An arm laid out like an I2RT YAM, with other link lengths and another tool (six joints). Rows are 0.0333 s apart.
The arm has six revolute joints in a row. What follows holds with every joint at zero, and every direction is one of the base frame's.
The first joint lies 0.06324 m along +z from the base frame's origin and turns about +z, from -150 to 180 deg.
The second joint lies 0.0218 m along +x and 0.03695 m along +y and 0.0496 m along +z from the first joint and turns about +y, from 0 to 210 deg.
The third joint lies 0.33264 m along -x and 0.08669 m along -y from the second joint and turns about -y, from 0 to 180 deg.
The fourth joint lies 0.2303 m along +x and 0.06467 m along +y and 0.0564 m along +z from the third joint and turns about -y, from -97 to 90 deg.
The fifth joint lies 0.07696 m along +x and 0.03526 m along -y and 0.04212 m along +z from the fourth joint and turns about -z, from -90 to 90 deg.
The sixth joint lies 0.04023 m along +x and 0.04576 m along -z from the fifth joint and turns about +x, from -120 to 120 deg.
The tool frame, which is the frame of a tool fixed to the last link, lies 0.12 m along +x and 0.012 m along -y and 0.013 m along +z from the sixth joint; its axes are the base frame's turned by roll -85.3, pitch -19.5 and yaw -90 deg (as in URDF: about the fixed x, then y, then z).
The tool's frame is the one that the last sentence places.
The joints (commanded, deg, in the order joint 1, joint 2, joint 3, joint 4, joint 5, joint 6), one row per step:
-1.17 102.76 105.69 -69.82 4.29 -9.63
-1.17 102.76 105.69 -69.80 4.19 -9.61
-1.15 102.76 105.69 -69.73 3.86 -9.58
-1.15 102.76 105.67 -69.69 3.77 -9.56
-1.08 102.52 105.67 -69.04 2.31 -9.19
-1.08 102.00 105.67 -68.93 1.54 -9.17
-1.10 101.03 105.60 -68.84 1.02 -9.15
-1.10 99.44 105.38 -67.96 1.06 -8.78
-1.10 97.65 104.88 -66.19 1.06 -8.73
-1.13 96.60 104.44 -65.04 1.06 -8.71
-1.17 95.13 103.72 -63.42 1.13 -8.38
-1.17 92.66 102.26 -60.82 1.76 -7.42
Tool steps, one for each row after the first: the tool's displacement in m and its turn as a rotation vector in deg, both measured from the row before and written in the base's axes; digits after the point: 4 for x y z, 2 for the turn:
0.0001 0.0003 0.0000 0.10 -0.02 0.02
0.0003 0.0011 0.0000 0.31 -0.08 0.12
0.0001 0.0002 -0.0001 0.09 -0.02 0.02
0.0019 0.0045 0.0024 1.47 -0.94 0.32
-0.0011 0.0022 0.0037 0.70 -0.64 0.30
-0.0030 0.0014 0.0065 0.46 -1.00 0.18
-0.0029 -0.0002 0.0116 0.09 -2.26 -0.35
-0.0014 0.0000 0.0133 -0.03 -3.06 -0.04
-0.0010 -0.0002 0.0072 -0.02 -1.76 -0.05
-0.0019 -0.0005 0.0096 0.08 -2.38 -0.35
-0.0047 -0.0019 0.0144 0.00 -3.63 -1.15

